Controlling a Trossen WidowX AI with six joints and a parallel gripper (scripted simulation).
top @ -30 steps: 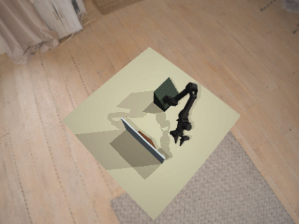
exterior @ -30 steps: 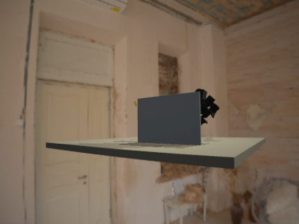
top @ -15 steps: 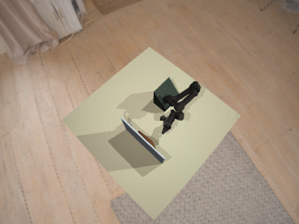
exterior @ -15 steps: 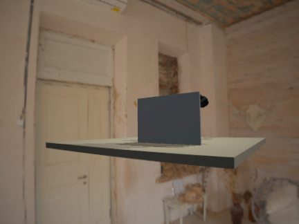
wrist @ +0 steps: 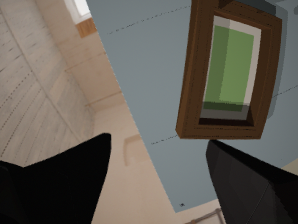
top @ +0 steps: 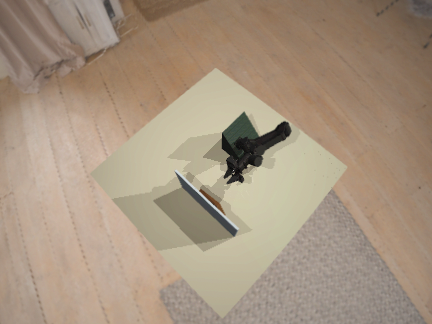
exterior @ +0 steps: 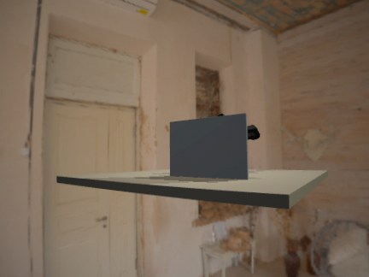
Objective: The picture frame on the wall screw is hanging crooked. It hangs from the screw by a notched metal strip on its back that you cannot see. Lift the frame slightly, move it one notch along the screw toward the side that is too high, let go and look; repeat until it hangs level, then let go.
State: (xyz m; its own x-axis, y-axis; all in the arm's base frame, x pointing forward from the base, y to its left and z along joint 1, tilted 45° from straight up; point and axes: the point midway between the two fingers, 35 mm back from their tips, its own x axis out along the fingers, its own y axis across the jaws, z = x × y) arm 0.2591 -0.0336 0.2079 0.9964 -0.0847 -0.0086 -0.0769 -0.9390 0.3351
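Now: the picture frame 140 mm ahead of my gripper tip and 110 mm below it. The rest, counted from my gripper tip: grey-blue wall panel: 150 mm ahead, 10 mm to the right, 120 mm below.
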